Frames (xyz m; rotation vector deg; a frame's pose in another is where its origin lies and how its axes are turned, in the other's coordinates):
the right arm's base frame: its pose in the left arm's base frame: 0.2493 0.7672 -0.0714 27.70 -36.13 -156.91
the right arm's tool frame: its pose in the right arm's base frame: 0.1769 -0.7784 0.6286 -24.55 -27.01 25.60
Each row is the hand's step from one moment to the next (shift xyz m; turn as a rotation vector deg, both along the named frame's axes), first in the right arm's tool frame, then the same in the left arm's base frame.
Working: the right arm's tool frame: its pose in the left arm's base frame: -0.3071 1.6079 0.0549 -21.18 -11.07 -139.99

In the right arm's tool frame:
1: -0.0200 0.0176 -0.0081 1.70 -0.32 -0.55
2: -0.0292 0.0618 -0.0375 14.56 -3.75 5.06
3: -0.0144 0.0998 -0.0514 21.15 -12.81 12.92
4: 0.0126 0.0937 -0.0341 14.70 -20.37 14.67
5: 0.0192 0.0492 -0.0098 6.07 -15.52 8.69
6: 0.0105 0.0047 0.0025 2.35 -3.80 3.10
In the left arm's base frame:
1: 0.0243 -0.0038 -0.0131 -1.59 -0.87 -0.01
2: 0.0526 -0.0395 -0.0419 -12.16 -4.46 9.16
3: 0.0624 -0.0809 -0.0487 -21.09 0.53 18.26
4: 0.0420 -0.0880 -0.0242 -20.63 10.58 17.57
5: 0.0144 -0.0517 -0.0011 -12.41 10.50 9.43
6: -0.0044 -0.0092 0.0059 -3.48 2.29 3.50

